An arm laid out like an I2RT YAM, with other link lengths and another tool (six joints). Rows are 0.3 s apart.
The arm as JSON. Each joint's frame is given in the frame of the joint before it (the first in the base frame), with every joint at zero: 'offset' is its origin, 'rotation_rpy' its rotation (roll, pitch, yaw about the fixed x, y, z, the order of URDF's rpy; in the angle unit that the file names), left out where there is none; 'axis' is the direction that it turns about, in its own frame. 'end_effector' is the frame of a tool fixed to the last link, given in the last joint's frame.
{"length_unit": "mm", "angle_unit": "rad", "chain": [
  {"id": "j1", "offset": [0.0, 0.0, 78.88], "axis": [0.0, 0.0, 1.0]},
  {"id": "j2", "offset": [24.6, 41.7, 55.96], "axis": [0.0, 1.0, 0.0]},
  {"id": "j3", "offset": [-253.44, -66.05, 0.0], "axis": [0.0, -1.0, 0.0]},
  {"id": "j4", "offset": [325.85, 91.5, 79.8], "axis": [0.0, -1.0, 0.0]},
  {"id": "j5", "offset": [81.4, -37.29, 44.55], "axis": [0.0, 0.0, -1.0]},
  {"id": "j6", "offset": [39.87, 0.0, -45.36], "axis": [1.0, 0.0, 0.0]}
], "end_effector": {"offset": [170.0, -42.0, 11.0], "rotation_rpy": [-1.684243, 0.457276, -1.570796]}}
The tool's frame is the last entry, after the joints.
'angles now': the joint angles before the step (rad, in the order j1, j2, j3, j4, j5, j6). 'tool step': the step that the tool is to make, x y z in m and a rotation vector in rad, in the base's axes. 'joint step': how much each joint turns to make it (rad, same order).
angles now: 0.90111 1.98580 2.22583 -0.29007 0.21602 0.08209
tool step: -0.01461 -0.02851 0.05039 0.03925 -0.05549 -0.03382
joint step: 0.00050 -0.05954 0.02530 -0.01519 0.03460 -0.01915
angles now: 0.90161 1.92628 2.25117 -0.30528 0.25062 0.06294
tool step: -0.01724 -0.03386 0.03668 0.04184 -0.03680 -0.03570
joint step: -0.00166 -0.09734 -0.04809 0.00764 0.03386 -0.00466
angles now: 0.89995 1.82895 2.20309 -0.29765 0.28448 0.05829
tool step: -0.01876 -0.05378 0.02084 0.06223 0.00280 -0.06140
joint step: -0.01601 -0.16735 -0.14414 0.01172 0.04907 0.03863
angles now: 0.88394 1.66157 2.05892 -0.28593 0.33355 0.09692
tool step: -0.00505 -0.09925 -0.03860 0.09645 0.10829 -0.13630
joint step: -0.09709 -0.29378 -0.34213 -0.00588 0.05155 0.15070
